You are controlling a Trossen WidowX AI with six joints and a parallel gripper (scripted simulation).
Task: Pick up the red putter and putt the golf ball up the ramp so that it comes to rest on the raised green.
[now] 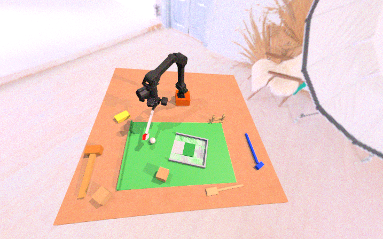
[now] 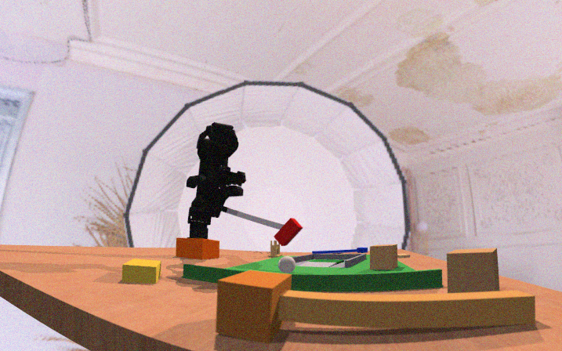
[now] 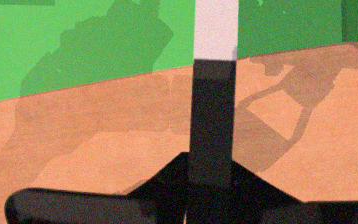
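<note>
Right now the red putter is 11 cm ahead of my gripper tip and 4 cm to the right of it. From my gripper tip the other things lie so: white golf ball 21 cm ahead, 4 cm to the right, 12 cm below; then wooden stand 9 cm ahead, 51 cm to the left, 11 cm below; then yellow block 4 cm behind, 25 cm to the right, 13 cm below.
</note>
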